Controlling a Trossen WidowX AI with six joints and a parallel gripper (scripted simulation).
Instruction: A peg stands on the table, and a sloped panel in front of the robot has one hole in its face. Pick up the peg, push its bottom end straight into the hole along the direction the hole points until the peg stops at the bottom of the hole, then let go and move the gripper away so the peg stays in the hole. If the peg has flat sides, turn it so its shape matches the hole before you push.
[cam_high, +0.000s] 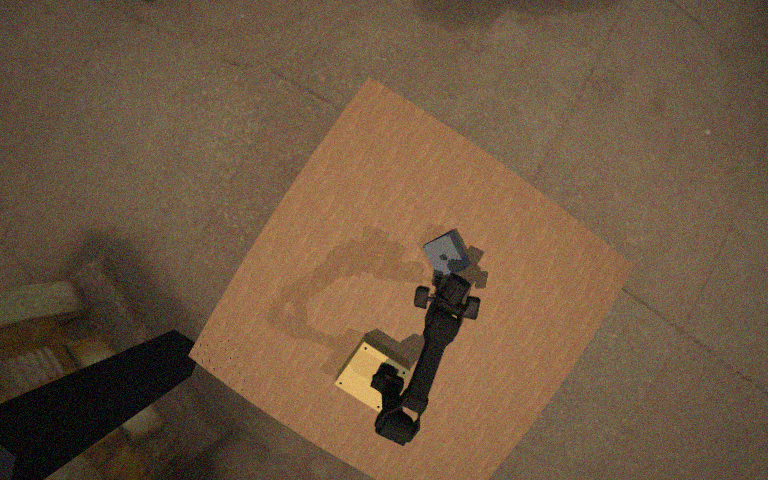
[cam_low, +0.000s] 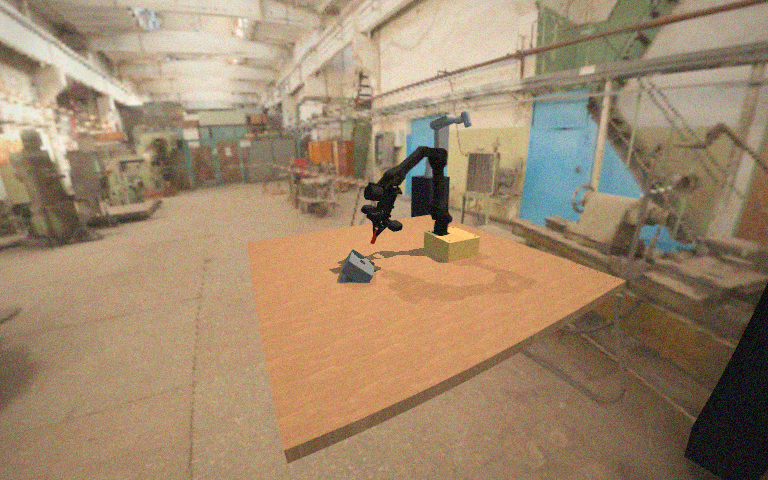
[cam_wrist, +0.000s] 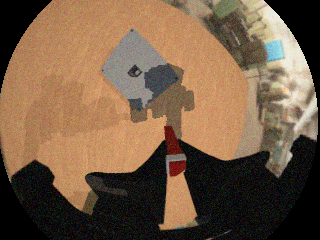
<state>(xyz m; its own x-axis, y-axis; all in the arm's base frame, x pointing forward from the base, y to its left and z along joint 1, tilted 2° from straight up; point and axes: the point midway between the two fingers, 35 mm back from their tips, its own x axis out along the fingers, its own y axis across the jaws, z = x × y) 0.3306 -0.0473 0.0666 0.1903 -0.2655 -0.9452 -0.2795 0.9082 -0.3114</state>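
The sloped panel lies 110 mm ahead of my gripper tip, 100 mm below it and 50 mm to the left of it. The rest, counted from my gripper tip: red peg: 20 mm above, 10 mm to the left.
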